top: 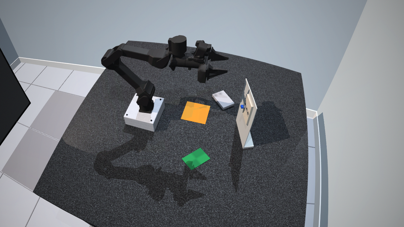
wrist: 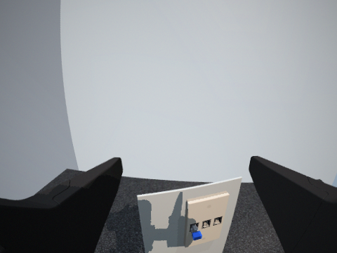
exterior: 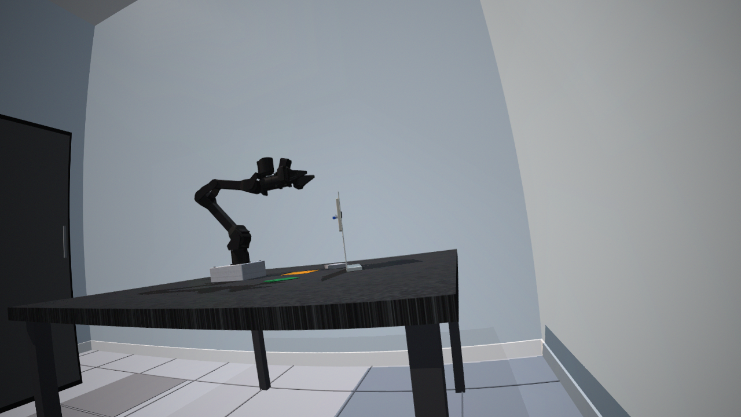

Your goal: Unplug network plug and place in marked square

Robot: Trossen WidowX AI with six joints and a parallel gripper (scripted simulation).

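Now: gripper tip 10 cm short of the network plug, 3 cm to the left of it and 18 cm above it. The rest, counted from my gripper tip: upright panel 12 cm ahead, 3 cm to the right, 25 cm below; then thin grey tab 10 cm ahead, 3 cm to the right, 18 cm below; then orange square 11 cm behind, 7 cm to the left, 38 cm below.
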